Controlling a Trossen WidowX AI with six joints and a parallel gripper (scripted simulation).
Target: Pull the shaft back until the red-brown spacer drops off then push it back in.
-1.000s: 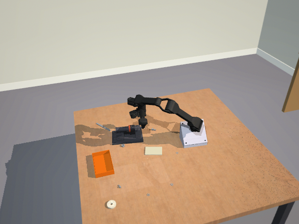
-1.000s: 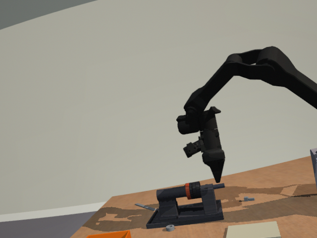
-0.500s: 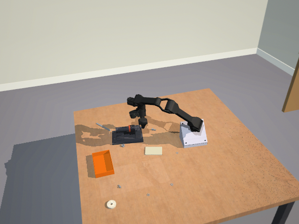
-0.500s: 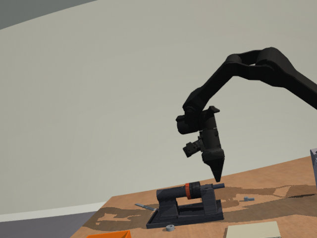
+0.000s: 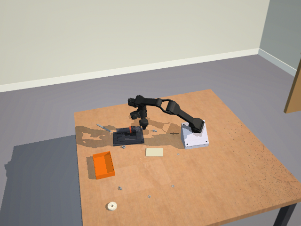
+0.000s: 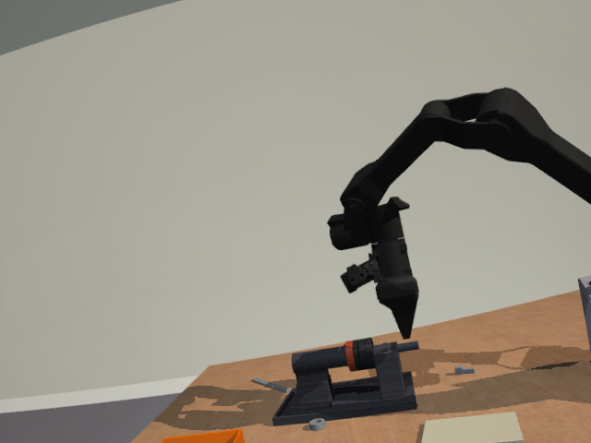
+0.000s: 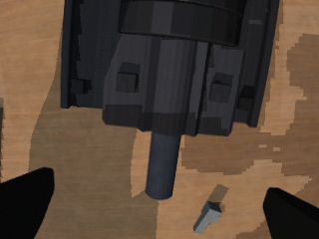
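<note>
Right now my gripper tip is 60 mm short of the grey-blue shaft, 20 mm above it and 10 mm to the left of it. Round my gripper tip: small bolt: 100 mm below, 100 mm behind, 40 mm to the right; red-brown spacer: 100 mm ahead, 20 mm below, 10 mm to the right; dark spacer: 80 mm ahead, 20 mm below, 10 mm to the right.
</note>
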